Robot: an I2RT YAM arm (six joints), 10 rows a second.
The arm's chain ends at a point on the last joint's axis. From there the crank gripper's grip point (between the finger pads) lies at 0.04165 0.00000 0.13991 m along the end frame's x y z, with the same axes.
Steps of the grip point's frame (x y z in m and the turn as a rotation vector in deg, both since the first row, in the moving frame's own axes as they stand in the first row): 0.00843 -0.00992 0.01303 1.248 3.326 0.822; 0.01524 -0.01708 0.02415 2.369 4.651 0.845; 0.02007 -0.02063 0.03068 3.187 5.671 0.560; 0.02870 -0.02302 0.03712 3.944 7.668 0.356; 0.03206 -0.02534 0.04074 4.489 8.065 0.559; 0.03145 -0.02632 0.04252 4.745 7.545 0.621; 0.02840 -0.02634 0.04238 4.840 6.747 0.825; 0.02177 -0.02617 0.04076 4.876 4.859 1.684
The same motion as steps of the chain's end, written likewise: 0.00037 -0.00756 0.01571 1.248 3.326 0.822; 0.00400 -0.01207 0.02809 2.369 4.651 0.845; 0.00642 -0.01345 0.03568 3.187 5.671 0.560; 0.01039 -0.01393 0.04425 3.944 7.668 0.356; 0.01281 -0.01516 0.04837 4.489 8.065 0.559; 0.01340 -0.01556 0.04965 4.745 7.545 0.621; 0.01219 -0.01549 0.04871 4.840 6.747 0.825; 0.00993 -0.01584 0.04524 4.876 4.859 1.684
